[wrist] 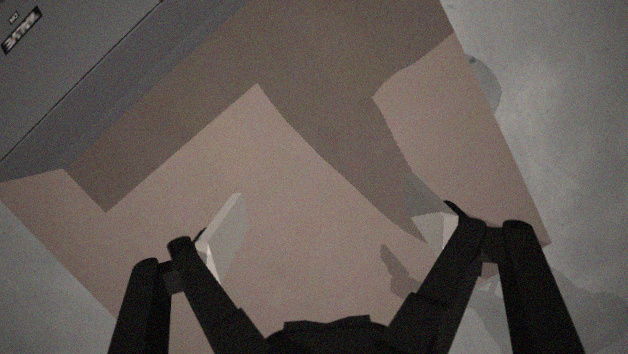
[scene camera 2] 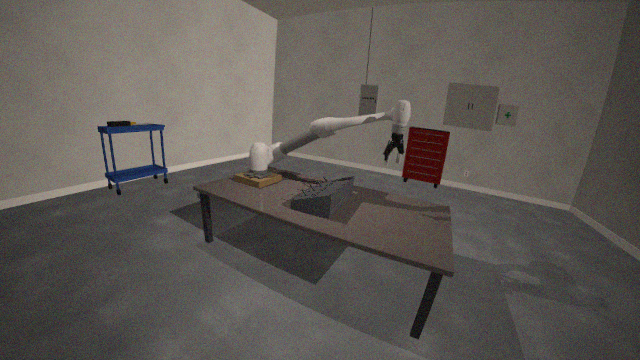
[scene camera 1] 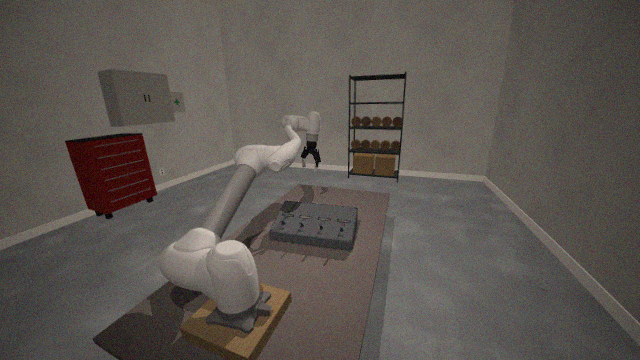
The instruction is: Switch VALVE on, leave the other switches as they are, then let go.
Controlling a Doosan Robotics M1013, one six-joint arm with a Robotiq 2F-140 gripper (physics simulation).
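Frame: origin at the arm's base, x back, y right, z up, level; millimetres.
Where they show: gripper, fingertip midpoint: (wrist: 323, 200) (scene camera 2: 391, 164) (scene camera 1: 309, 169); arm's base, link origin: (scene camera 2: 258, 174) (scene camera 1: 240, 308).
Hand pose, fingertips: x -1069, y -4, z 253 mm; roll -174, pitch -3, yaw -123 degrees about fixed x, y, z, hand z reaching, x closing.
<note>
Things, the pixels of their top centre, and the offset from my fingertips. "pt": a spot on its surface instead. Level surfaces: height alone.
- VALVE label, top centre: (wrist: 18, 30) dx +407, dy +194, dz -196 mm
- mark, surface spot: (wrist: 14, 18) pt dx +430, dy +193, dz -207 mm
- table, surface height: dz -307 mm
A dark grey switch panel (scene camera 1: 312, 240) (scene camera 2: 311, 206) (wrist: 95, 95) with a sloping top stands on the table. It carries a row of small switches, too small in the scene views to tell their labels or positions. In the wrist view, the VALVE label (wrist: 21, 30) shows at the top left corner, turned round, with a small ON mark (wrist: 14, 18) beside it; its lever does not show there. My gripper (scene camera 1: 310, 165) (scene camera 2: 392, 160) (wrist: 323, 200) is open and empty, pointing down. It hangs high above the table, beyond the panel's far side as seen from the arm's base.
The table (scene camera 1: 325, 295) (scene camera 2: 400, 230) (wrist: 290, 200) carries the arm on a wooden base board (scene camera 1: 277, 299) (scene camera 2: 260, 182). A red drawer cabinet (scene camera 1: 117, 172) (scene camera 2: 426, 155), a shelf rack (scene camera 1: 349, 125) and a blue trolley (scene camera 2: 145, 128) stand away from the table.
</note>
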